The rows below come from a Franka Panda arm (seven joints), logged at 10 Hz.
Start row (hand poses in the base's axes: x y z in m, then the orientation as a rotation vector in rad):
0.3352, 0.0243, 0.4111, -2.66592, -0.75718, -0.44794
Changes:
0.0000, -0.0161, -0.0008, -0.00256, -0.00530, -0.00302
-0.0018, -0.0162, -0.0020, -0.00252, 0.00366, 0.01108
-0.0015, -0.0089, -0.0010, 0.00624, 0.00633, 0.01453
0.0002, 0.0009, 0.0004, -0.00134, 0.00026, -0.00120
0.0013, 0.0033, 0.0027, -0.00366, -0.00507, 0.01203
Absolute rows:
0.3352, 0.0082, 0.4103, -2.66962, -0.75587, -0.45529
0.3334, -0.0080, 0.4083, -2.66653, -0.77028, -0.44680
0.3319, -0.0169, 0.4073, -2.65360, -0.78462, -0.43616
0.3321, -0.0160, 0.4077, -2.65544, -0.78355, -0.43574
0.3334, -0.0127, 0.4104, -2.65261, -0.80218, -0.43850

